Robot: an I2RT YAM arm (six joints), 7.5 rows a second.
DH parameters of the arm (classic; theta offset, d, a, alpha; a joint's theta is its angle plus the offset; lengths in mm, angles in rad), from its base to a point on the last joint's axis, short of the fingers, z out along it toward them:
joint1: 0 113.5 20 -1.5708
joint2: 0 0 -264 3.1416
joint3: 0.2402 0 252.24 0
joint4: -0.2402 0 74 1.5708
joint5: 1.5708 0 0 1.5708
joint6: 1.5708 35.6 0 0
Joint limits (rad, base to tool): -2.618..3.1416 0..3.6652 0..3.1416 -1.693..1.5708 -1.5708..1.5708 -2.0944..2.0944
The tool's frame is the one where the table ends.
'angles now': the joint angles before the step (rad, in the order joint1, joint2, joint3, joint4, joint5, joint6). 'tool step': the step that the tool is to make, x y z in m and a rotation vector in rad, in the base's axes. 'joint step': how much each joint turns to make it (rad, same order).
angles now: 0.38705 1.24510 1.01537 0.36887 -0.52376 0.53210
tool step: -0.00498 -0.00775 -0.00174 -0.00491 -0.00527 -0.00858
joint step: -0.01998 -0.03059 -0.02676 -0.00358 -0.01219 -0.00563
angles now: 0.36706 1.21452 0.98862 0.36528 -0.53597 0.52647
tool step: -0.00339 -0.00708 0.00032 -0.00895 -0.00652 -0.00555
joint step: -0.02127 -0.02315 -0.01214 -0.01311 -0.01704 -0.00981
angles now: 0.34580 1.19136 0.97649 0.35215 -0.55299 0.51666
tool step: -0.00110 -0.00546 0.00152 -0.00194 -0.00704 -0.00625
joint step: -0.01877 -0.01153 -0.00268 -0.00433 -0.01298 -0.00280
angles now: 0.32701 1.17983 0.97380 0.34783 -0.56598 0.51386
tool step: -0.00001 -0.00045 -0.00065 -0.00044 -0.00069 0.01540
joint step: -0.00360 0.00057 -0.00279 0.00521 -0.01890 0.00247
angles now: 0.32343 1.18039 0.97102 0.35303 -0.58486 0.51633
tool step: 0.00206 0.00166 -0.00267 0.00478 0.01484 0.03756
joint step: -0.00053 0.01257 -0.00151 0.01155 -0.03640 0.01767
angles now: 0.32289 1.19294 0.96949 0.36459 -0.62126 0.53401
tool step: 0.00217 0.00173 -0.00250 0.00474 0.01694 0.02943
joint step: 0.00062 0.01257 -0.00002 0.00818 -0.02716 0.01710
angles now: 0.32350 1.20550 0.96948 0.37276 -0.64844 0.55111
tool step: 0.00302 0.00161 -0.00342 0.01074 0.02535 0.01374
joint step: 0.00098 0.01439 -0.00214 0.01107 -0.01020 0.02493
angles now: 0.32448 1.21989 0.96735 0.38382 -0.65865 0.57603
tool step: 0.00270 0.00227 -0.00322 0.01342 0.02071 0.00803
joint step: 0.00441 0.01407 -0.00362 0.01762 -0.00106 0.02488
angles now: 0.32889 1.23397 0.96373 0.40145 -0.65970 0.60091
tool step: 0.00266 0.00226 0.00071 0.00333 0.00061 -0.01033
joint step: 0.00605 0.01226 0.01016 0.00350 0.01668 0.00146
